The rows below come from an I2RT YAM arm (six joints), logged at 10 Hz.
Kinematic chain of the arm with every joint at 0, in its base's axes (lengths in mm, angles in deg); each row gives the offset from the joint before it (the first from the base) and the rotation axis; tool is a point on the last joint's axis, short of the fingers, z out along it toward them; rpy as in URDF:
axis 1: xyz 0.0 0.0 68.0 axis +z
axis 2: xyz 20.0 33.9 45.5 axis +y
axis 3: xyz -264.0 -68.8 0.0 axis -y
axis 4: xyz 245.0 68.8 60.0 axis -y
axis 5: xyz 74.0 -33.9 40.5 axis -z
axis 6: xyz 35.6 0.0 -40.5 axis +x
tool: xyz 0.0 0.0 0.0 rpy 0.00 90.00 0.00
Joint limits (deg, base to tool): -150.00..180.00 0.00..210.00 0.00..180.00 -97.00..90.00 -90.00..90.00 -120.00..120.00
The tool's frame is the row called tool.
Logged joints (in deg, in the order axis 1, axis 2, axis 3, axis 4, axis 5, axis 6), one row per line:
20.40, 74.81, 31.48, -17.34, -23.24, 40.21
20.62, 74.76, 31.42, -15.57, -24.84, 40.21
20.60, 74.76, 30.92, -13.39, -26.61, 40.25
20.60, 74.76, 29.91, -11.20, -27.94, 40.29
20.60, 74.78, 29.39, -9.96, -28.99, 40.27
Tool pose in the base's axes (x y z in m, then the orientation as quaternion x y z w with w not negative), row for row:
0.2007, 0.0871, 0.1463, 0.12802, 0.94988, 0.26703, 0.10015
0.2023, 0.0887, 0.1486, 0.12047, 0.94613, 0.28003, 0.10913
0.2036, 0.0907, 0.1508, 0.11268, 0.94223, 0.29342, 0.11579
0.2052, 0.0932, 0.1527, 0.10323, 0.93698, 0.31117, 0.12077
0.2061, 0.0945, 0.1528, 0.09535, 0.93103, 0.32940, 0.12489
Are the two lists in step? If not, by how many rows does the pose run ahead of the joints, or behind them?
The pose runs 2 rows behind the joints: the pose in row i belongs to the joints in row i - 2.
